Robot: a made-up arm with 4 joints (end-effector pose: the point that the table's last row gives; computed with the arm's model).
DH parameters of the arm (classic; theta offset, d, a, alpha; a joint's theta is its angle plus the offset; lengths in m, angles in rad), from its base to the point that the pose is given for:
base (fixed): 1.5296 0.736 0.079 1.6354
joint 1: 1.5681 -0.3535 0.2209 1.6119
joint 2: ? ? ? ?
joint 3: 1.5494 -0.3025 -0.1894 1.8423
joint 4: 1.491 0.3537 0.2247 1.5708
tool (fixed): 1.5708 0.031 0 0
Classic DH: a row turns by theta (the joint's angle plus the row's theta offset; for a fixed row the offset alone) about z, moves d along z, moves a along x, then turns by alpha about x.
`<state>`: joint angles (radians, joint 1 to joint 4).
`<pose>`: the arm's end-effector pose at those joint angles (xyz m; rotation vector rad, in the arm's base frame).
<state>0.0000 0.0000 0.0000 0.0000</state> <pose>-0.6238 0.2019 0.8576 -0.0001 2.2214 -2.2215</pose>
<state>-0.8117 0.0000 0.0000 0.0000</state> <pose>-0.6288 0.2303 0.7623 -0.0924 1.1616 -2.9034</pose>
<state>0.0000 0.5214 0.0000 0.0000</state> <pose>-0.6460 0.2019 1.0176 0.5145 -1.9282 1.9283</pose>
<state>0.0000 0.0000 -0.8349 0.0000</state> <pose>-0.3967 0.4465 0.7746 -0.8081 -1.5479 1.9660</pose>
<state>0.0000 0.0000 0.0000 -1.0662</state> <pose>-0.6238 0.0212 0.7144 0.0001 -3.0421 0.7843</pose>
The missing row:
joint 2: -1.3631 -0.0261 -0.1516 -1.4939
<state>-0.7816 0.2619 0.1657 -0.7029</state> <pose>-0.6530 0.0951 0.9161 0.3189 -1.9953 2.0317</pose>
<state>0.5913 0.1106 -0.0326 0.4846</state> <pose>-0.6260 0.2316 0.9794 0.0880 -2.2687 2.0594</pose>
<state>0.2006 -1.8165 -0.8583 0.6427</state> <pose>-0.0947 0.4582 1.1733 -2.4715 -1.4873 0.9641</pose>
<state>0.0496 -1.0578 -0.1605 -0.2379</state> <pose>-0.3402 0.2153 0.6785 1.0014 1.8150 -1.2928</pose>
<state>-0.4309 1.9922 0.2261 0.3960</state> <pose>-0.2963 0.4236 1.2280 1.4405 -0.6556 1.0689</pose>
